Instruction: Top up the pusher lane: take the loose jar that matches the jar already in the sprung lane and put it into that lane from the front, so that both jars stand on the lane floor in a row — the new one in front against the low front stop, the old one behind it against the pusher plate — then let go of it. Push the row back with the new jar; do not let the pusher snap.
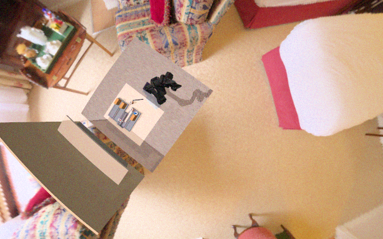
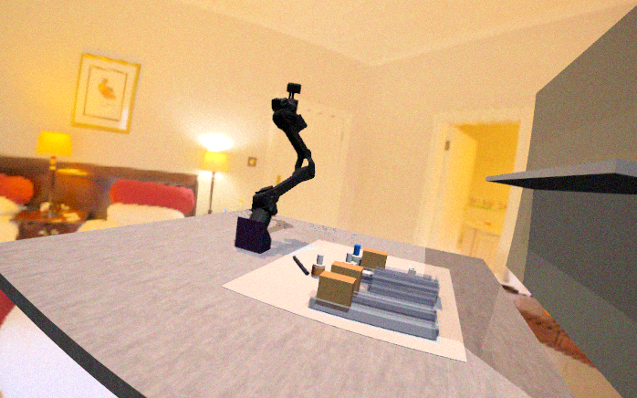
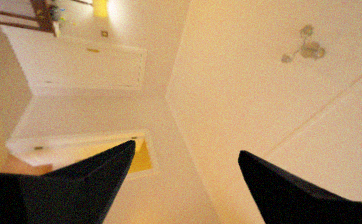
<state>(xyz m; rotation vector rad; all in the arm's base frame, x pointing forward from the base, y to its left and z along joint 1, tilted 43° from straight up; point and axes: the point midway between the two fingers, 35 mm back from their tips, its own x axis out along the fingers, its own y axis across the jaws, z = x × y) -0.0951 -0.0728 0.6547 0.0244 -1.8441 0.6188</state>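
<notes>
Right now the thin black rod is 600 mm below my gripper tip, 450 mm to the right of it and 380 mm ahead of it. From my gripper tip the other things lie so: shelf: 1020 mm ahead, 370 mm to the right, 240 mm below.
</notes>
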